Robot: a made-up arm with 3 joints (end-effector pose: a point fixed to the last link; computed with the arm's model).
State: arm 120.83 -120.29 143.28
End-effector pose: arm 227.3 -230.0 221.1 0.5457 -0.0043 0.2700 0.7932
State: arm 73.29 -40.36 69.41
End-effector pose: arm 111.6 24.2 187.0 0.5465 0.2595 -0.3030 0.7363
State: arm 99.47 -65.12 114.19
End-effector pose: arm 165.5 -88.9 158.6 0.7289 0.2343 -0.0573 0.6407
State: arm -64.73 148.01 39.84
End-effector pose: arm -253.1 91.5 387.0 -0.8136 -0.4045 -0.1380 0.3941
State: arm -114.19 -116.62 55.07
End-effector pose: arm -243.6 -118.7 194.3 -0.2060 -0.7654 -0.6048 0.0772
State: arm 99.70 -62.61 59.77
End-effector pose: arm 157.4 -24.0 165.9 0.6159 -0.0698 -0.3993 0.6755
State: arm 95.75 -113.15 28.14
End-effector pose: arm 283.5 8.1 196.4 0.6423 -0.5106 -0.2602 0.5089
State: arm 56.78 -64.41 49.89
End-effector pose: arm 131.5 103.4 163.3 0.5948 0.0842 -0.1670 0.7818
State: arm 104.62 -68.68 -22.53
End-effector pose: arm 250.1 -7.2 135.7 0.2106 -0.5364 -0.7082 0.4079
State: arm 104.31 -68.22 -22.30
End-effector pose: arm 248.7 -5.5 135.3 0.2111 -0.5327 -0.7080 0.4128
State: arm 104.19 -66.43 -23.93
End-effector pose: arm 245.8 -4.5 132.9 0.1924 -0.5294 -0.7155 0.4132
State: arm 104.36 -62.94 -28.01
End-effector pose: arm 240.6 -4.8 127.7 0.1475 -0.5267 -0.7312 0.4076
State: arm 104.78 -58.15 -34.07
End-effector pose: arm 233.0 -6.5 120.5 0.0807 -0.5243 -0.7489 0.3972
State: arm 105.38 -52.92 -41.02
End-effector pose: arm 223.4 -9.6 112.7 0.0035 -0.5221 -0.7615 0.3841
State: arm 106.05 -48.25 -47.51
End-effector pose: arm 213.5 -13.4 106.1 -0.0687 -0.5200 -0.7664 0.3709
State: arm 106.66 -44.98 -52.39
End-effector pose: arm 205.8 -16.9 101.6 -0.1222 -0.5189 -0.7658 0.3597
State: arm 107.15 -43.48 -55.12
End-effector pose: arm 202.1 -19.8 99.3 -0.1508 -0.5194 -0.7644 0.3511
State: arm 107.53 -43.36 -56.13
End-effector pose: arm 202.0 -21.9 98.6 -0.1600 -0.5214 -0.7641 0.3445
